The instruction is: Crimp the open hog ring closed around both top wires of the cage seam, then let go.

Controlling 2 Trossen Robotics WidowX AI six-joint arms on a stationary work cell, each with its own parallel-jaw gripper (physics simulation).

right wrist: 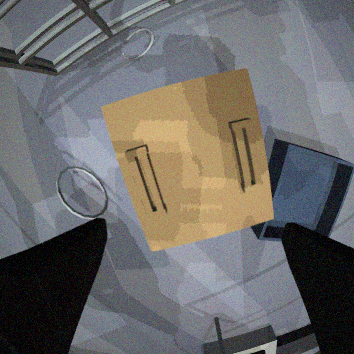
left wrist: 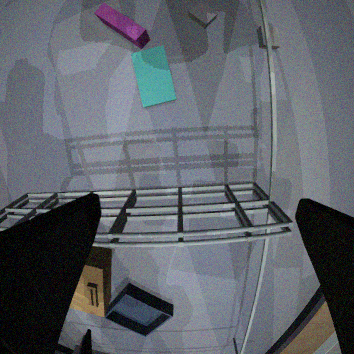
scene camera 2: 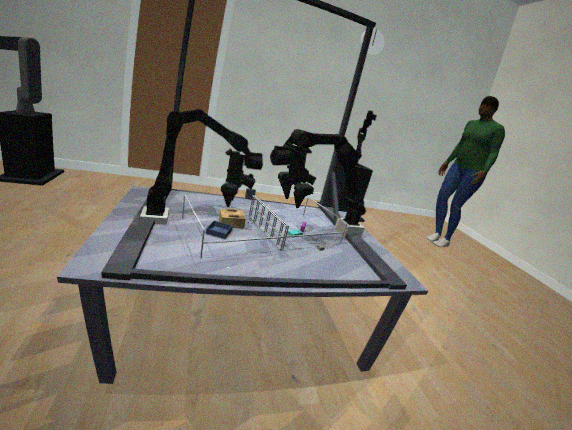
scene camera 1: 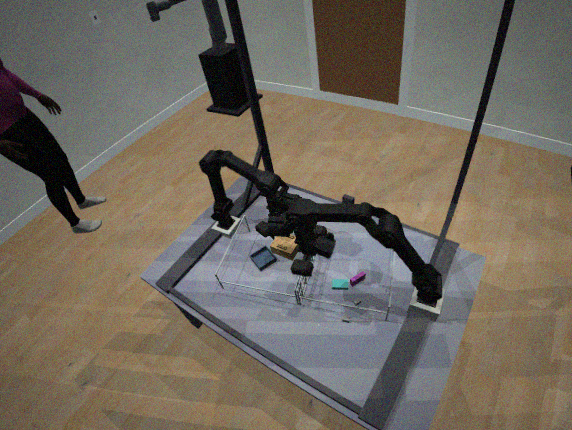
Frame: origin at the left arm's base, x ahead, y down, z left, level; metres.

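Seen in the pictures: left gripper, fingertip midpoint: (left wrist: 203,207) (scene camera 2: 291,203) (scene camera 1: 314,264); right gripper, fingertip midpoint: (right wrist: 198,232) (scene camera 2: 229,203); left arm's base, origin of the base link: (scene camera 2: 351,222) (scene camera 1: 427,296); right arm's base, origin of the base link: (scene camera 2: 155,211) (scene camera 1: 226,223).
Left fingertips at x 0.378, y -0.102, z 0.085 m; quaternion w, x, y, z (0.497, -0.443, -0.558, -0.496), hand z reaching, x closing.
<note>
Offsets run from my left fingertips to a thing's top centre.
The wire cage seam (scene camera 1: 299,295) (scene camera 2: 270,225) (left wrist: 180,215) (right wrist: 95,19) is two upright mesh panels side by side, their top wires close together. One thin metal ring @[dx +0.196, dy +0.117, dz -0.209 m] (right wrist: 90,217) lies left of the wooden block; another ring @[dx +0.108, dy +0.137, dz -0.138 m] (right wrist: 151,45) lies near the panels and seems to have a gap at its left. I see no ring on the top wires in the left wrist view. My right gripper (scene camera 2: 229,202) (right wrist: 198,232) is open and empty above the block's side of the seam. My left gripper (scene camera 2: 293,202) (left wrist: 203,207) is open and empty above the seam.
The slotted wooden block @[dx +0.197, dy +0.110, dz -0.126 m] (scene camera 1: 284,247) (scene camera 2: 232,218) (right wrist: 190,160) stands beside the blue tray @[dx +0.259, dy +0.138, dz -0.038 m] (scene camera 1: 263,258) (scene camera 2: 219,229) (right wrist: 305,185). Across the seam lie a teal block @[dx -0.072, dy +0.148, dz -0.048 m] (scene camera 1: 340,284) (left wrist: 154,76) and a magenta bar @[dx -0.125, dy +0.128, dz -0.089 m] (scene camera 1: 358,278) (left wrist: 122,25). Long thin rods border the area.
</note>
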